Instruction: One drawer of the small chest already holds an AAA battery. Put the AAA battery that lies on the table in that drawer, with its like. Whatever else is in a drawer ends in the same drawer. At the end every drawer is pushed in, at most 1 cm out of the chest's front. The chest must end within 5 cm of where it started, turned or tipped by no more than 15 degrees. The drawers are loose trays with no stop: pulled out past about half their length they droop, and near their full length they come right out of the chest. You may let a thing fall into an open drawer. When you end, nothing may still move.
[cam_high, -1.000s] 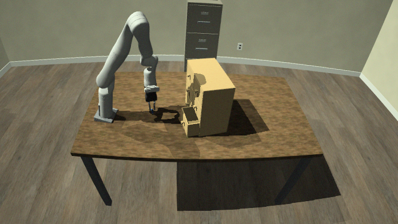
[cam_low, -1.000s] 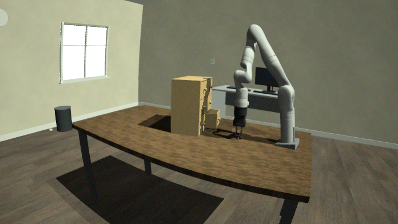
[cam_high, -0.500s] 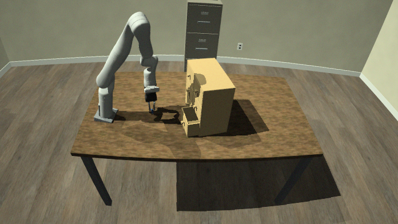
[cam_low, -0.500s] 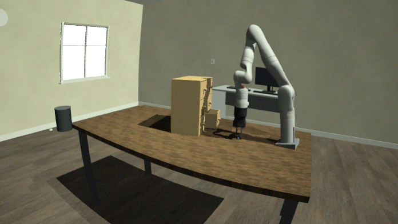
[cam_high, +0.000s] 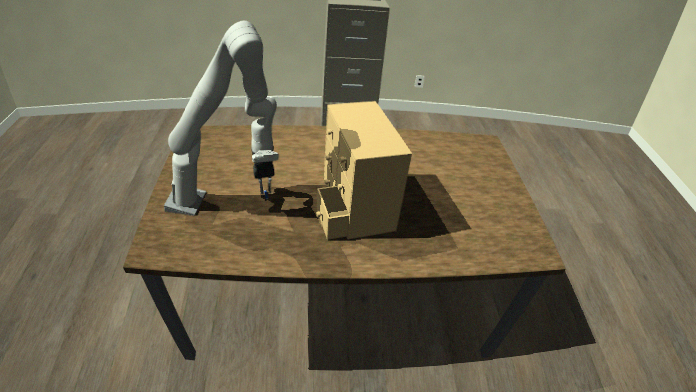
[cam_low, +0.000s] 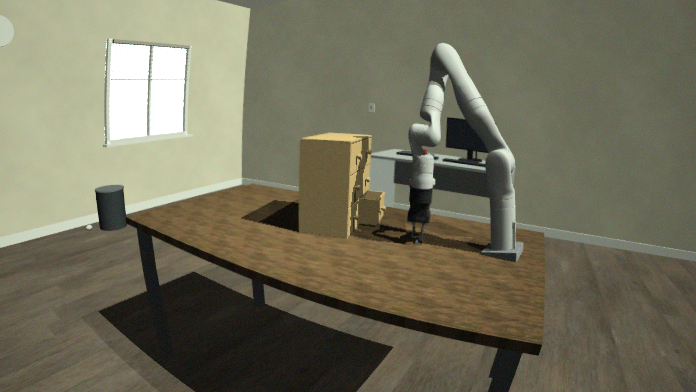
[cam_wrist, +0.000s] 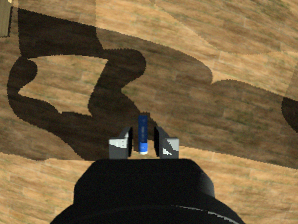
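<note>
The blue AAA battery is 30 mm below my hand.
</note>
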